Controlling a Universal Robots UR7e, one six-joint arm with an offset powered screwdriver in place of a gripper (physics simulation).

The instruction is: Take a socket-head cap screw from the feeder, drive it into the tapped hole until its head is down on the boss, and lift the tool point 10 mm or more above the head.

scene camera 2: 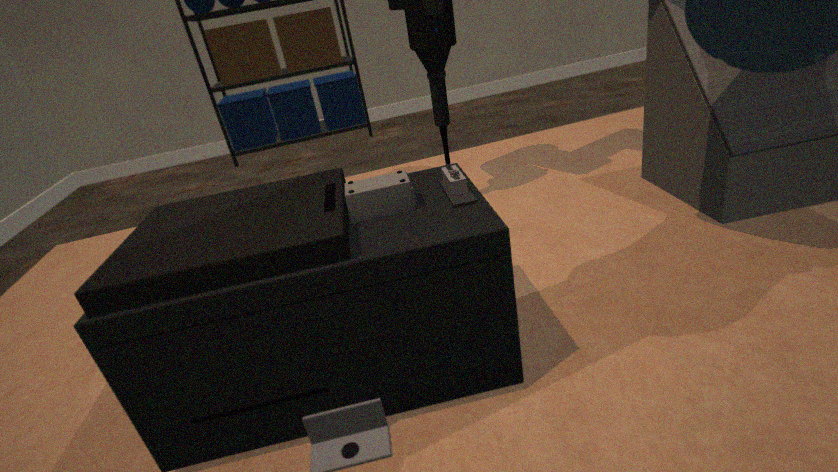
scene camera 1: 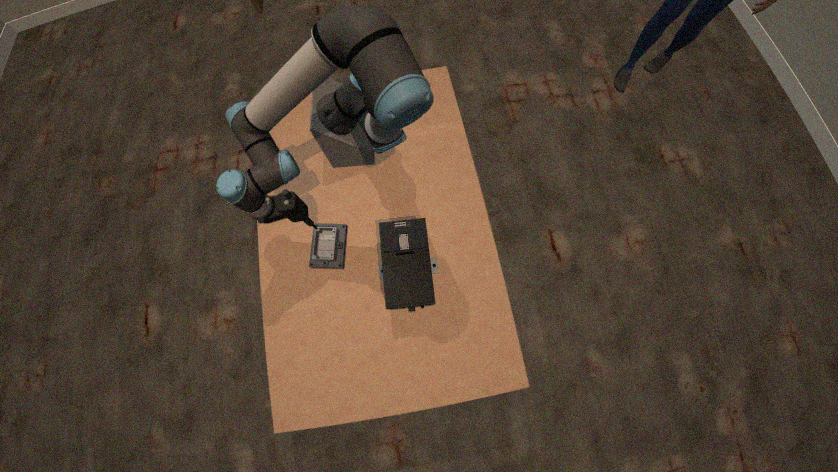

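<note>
The black screw feeder [scene camera 1: 408, 281] [scene camera 2: 328, 328] stands on the tan mat, with a small light block [scene camera 1: 400, 223] [scene camera 2: 453, 173] at one end of its top. The dark grey plate part [scene camera 1: 340, 257] with a pale inner area lies left of the feeder in scene camera 1. My screwdriver's tip [scene camera 1: 316, 226] [scene camera 2: 448, 162] is at the upper left corner of this part, well away from the feeder. In scene camera 2 it shows behind the feeder's far edge, and the part does not show. The tapped hole, its boss and any screw at the tip are too small to tell.
A larger pale block [scene camera 1: 403, 241] [scene camera 2: 380, 192] sits on the feeder's top. A metal bracket [scene camera 1: 434, 265] [scene camera 2: 369, 446] sticks out at its side. The grey robot pedestal [scene camera 1: 345, 153] [scene camera 2: 674, 134] stands behind. A person's legs [scene camera 1: 662, 35] show at the upper right, and a shelf rack [scene camera 2: 281, 78] stands by the wall.
</note>
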